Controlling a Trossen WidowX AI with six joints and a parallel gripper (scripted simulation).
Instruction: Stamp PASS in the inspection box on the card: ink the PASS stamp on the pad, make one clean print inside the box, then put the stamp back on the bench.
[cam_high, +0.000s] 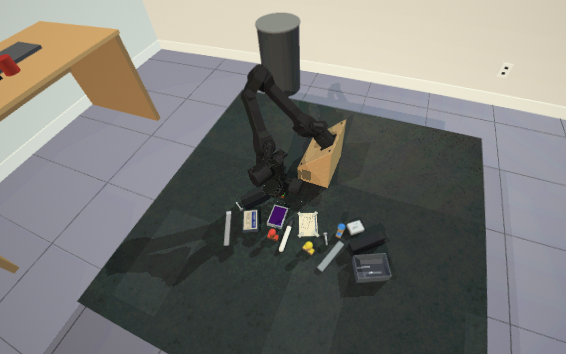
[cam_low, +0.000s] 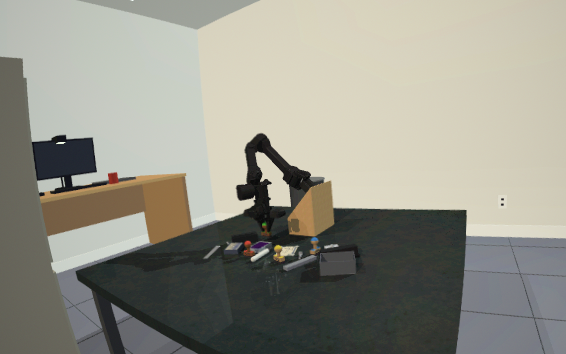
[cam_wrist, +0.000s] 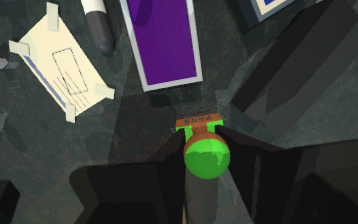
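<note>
Now: gripper tip 8 cm short of the purple ink pad, 2 cm to the right of it and 4 cm above it. The rest, counted from my gripper tip: green-knobbed PASS stamp right at my gripper tip; dark block 3 cm ahead, 10 cm to the right, 3 cm below; white marker 13 cm ahead, 8 cm to the left, 4 cm below.
</note>
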